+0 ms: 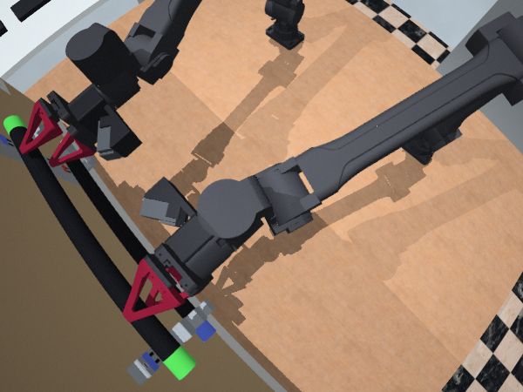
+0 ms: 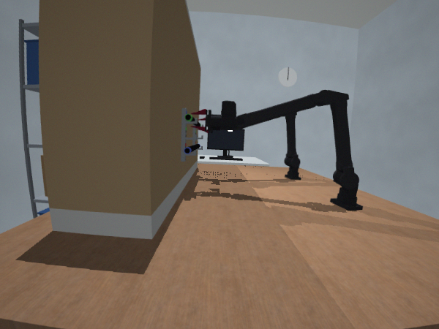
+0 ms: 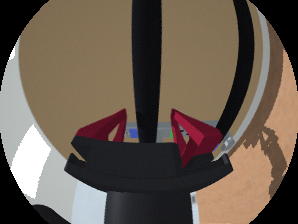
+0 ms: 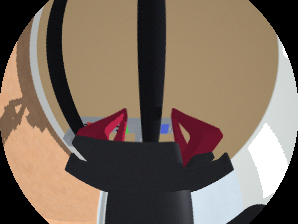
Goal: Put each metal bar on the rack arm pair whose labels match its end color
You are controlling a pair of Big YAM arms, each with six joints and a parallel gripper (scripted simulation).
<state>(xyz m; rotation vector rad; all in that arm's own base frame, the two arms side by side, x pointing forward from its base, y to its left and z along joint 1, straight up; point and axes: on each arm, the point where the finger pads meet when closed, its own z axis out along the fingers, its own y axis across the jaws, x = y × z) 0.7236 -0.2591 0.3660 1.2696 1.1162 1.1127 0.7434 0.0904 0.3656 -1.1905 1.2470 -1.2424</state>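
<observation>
Now: the green-ended bar 15 cm to the left of my right hand and 1 cm ahead of it. Round my right hand: brown wall 20 cm ahead, 16 cm to the left, 8 cm above; blue-ended bar 15 cm to the left, 15 cm below, 1 cm ahead.
The green-ended bar lies 150 mm to the right of my left hand and 10 mm ahead of it. Round my left hand: brown wall 190 mm ahead, 130 mm to the right, 80 mm above; blue-ended bar 150 mm to the right, 150 mm below, 10 mm ahead.
</observation>
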